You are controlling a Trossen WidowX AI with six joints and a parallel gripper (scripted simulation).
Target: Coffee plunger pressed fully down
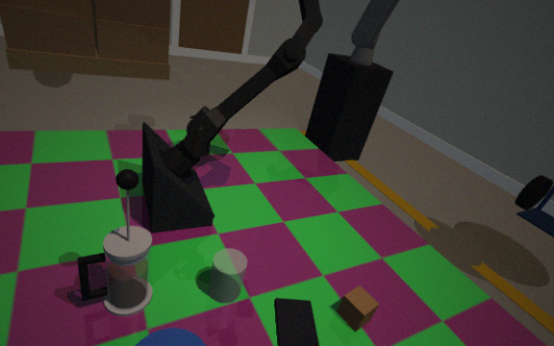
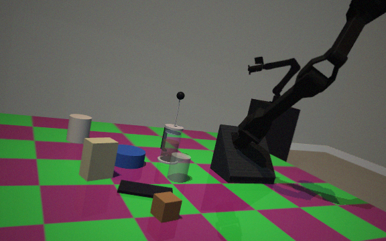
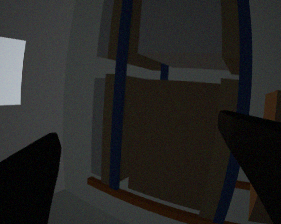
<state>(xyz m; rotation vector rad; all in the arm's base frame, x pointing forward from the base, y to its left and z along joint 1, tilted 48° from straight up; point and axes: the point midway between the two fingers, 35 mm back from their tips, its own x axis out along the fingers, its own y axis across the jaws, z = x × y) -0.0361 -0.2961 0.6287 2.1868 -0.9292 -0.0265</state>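
The glass french press lies 22 cm ahead of my gripper tip, 38 cm to the right of it and 67 cm below it. Round my gripper tip: beige box: 51 cm ahead, 20 cm to the right, 74 cm below; then brown cube: 39 cm ahead, 3 cm to the left, 77 cm below; then flat black block: 39 cm ahead, 10 cm to the right, 79 cm below.
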